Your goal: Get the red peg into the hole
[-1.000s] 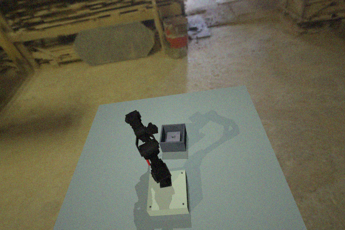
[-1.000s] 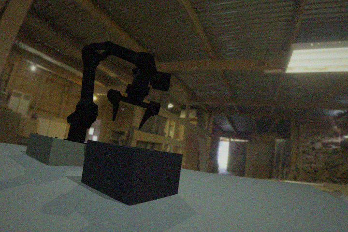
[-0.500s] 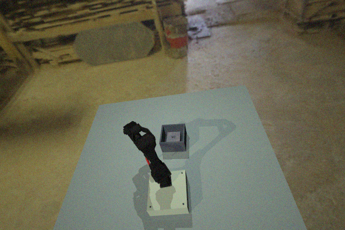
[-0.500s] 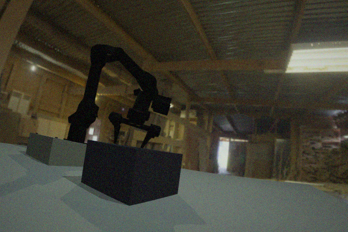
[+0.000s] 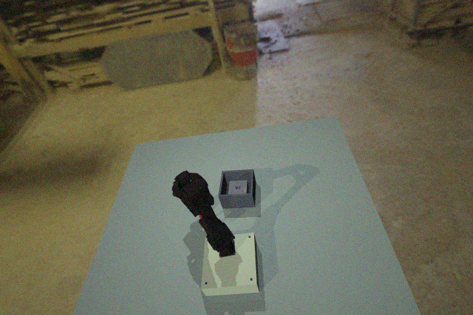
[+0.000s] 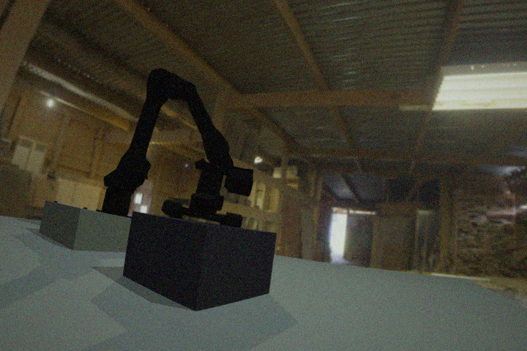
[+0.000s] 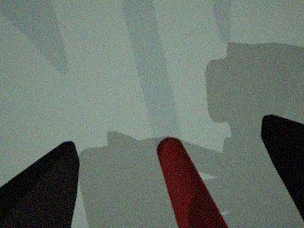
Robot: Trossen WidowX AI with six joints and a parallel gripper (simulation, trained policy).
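My gripper tip is now 10 mm past the red peg, 10 mm to the right of it and 10 mm below it. Also, from my gripper tip: box: 130 mm ahead, 170 mm to the right; grey plate: 130 mm ahead, 170 mm to the right, 20 mm above.
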